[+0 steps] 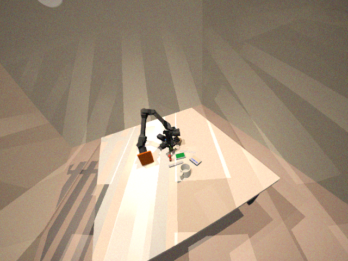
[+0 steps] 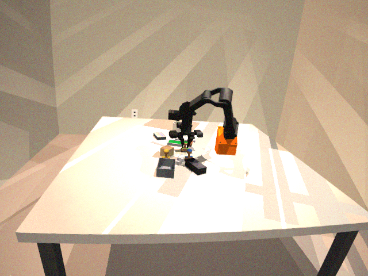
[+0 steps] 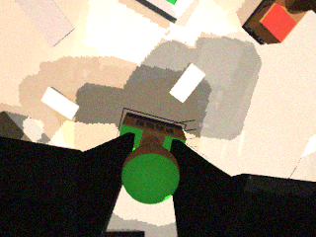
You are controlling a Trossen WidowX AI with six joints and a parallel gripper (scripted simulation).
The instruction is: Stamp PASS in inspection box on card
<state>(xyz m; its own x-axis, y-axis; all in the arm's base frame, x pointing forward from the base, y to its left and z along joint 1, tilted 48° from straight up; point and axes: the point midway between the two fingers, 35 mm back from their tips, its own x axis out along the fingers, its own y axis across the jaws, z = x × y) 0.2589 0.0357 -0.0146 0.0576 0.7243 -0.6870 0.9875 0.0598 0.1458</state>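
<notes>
The green-knobbed stamp is right at my gripper tip. From my gripper tip the other things lie so: red-knobbed stamp 10 cm to the right, 5 cm behind; then pale card 3 cm below, 1 cm to the left, 1 cm ahead; then blue-knobbed stamp 11 cm to the left, 1 cm behind.
</notes>
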